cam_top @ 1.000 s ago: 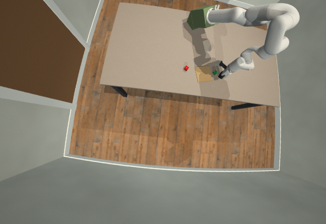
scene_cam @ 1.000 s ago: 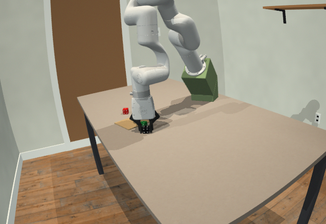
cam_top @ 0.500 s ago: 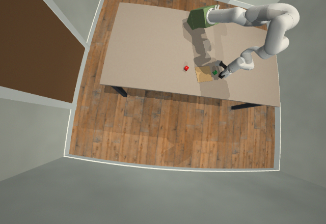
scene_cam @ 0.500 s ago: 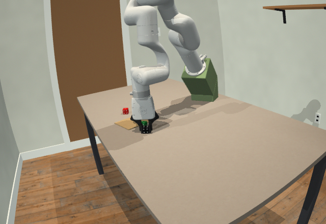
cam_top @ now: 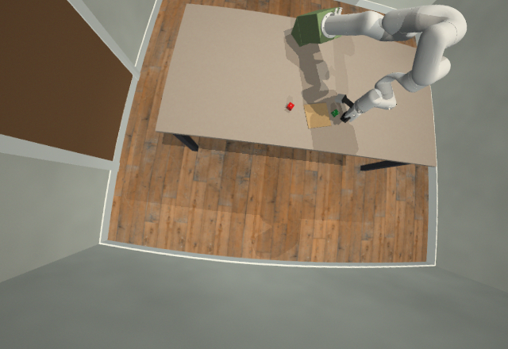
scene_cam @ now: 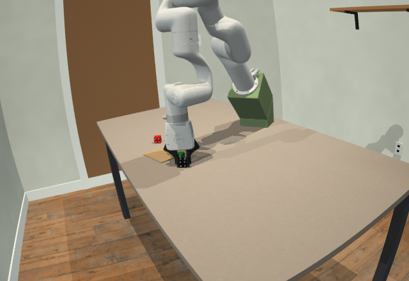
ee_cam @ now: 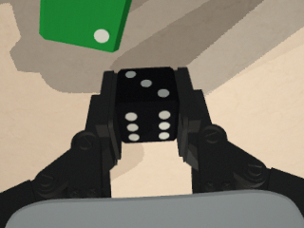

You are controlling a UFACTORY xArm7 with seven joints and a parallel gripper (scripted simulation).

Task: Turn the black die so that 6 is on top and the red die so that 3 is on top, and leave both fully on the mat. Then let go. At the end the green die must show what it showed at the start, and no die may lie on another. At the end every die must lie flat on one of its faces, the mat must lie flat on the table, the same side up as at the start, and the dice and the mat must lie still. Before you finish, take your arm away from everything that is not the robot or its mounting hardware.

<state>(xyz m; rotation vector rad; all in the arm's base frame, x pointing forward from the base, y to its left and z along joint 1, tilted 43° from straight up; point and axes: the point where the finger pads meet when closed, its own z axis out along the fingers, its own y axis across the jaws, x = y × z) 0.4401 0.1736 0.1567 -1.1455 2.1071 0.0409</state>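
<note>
Right now the tan mat is 160 mm to the right of my hand, 30 mm ahead of it and 20 mm below it. Also, from my hand: black die: 10 mm below; red die: 330 mm to the right, 20 mm ahead, 10 mm below; green die: 60 mm to the right, 10 mm below, 10 mm behind.
</note>
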